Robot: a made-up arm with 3 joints. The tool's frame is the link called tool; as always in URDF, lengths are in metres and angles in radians.
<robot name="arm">
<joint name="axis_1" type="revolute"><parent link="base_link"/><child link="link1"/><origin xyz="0.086 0.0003 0.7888" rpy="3.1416 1.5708 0"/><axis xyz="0 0 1"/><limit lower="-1.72" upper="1.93" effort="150" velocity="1.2"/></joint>
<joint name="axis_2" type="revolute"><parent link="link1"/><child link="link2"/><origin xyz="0.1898 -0.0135 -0.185" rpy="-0.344 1.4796 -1.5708"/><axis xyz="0 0 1"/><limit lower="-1.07" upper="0.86" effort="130" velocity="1.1"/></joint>
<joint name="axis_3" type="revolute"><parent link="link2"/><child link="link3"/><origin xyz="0.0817 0.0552 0.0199" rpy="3.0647 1.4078 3.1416"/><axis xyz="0 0 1"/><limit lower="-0.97" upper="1.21" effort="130" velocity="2.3"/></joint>
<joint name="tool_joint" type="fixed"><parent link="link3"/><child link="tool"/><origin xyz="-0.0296 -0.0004 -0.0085" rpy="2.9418 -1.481 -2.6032"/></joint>
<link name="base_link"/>
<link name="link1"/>
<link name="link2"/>
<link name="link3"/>
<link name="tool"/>
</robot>
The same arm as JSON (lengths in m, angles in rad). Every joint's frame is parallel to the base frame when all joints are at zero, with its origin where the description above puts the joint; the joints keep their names.
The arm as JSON. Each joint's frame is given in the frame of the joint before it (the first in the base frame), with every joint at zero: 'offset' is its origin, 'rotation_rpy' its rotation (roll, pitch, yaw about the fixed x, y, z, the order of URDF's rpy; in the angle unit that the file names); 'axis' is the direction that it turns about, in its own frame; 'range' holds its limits. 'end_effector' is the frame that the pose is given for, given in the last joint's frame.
{
  "length_unit": "m",
  "angle_unit": "rad",
  "chain": [
    {
      "id": "axis_1",
      "offset": [
        0.086,
        0.0003,
        0.7888
      ],
      "rotation_rpy": [
        0.0,
        0.0,
        0.0
      ],
      "axis": [
        -1.0,
        0.0,
        0.0
      ],
      "range": [
        -1.72,
        1.93
      ]
    },
    {
      "id": "axis_2",
      "offset": [
        0.185,
        0.0135,
        -0.1898
      ],
      "rotation_rpy": [
        0.0,
        0.0,
        0.0
      ],
      "axis": [
        -0.085699,
        0.93749,
        -0.337296
      ],
      "range": [
        -1.07,
        0.86
      ]
    },
    {
      "id": "axis_3",
      "offset": [
        0.0813,
        0.0076,
        -0.0587
      ],
      "rotation_rpy": [
        0.0,
        0.0,
        0.0
      ],
      "axis": [
        0.99597,
        -0.087897,
        -0.017799
      ],
      "range": [
        -0.97,
        1.21
      ]
    }
  ],
  "end_effector": {
    "offset": [
      -0.0062,
      0.0287,
      -0.0093
    ],
    "rotation_rpy": [
      -1.5707,
      0.0,
      0.0
    ]
  }
}

